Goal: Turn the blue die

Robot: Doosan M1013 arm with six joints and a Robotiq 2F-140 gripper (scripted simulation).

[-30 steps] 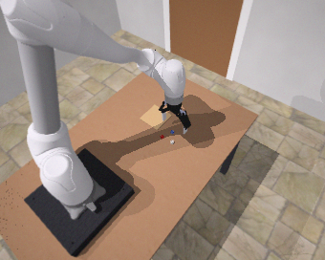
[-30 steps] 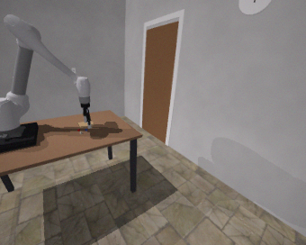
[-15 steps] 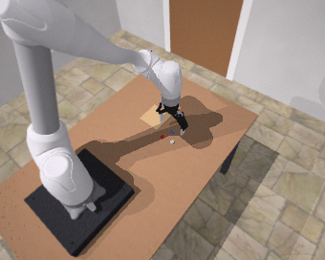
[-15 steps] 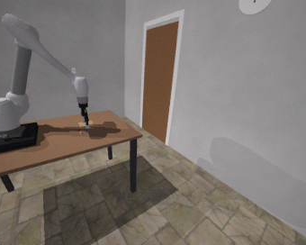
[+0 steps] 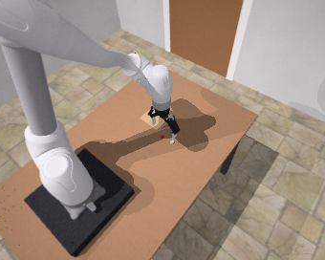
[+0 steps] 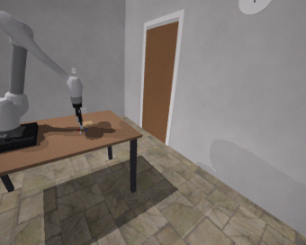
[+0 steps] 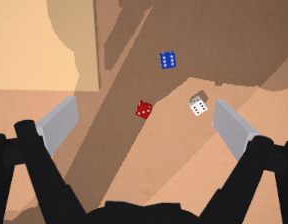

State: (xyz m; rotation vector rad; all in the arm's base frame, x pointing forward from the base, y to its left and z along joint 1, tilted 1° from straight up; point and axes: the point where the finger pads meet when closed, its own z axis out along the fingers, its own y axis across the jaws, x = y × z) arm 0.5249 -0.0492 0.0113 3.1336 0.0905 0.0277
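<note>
Right now the red die is 2 cm behind my hand and 5 cm below it. Round my hand: blue die 5 cm ahead, 2 cm to the right, 5 cm below; then white die 1 cm behind, 7 cm to the right, 5 cm below; then tan mat 7 cm ahead, 13 cm to the left, 6 cm below.
</note>
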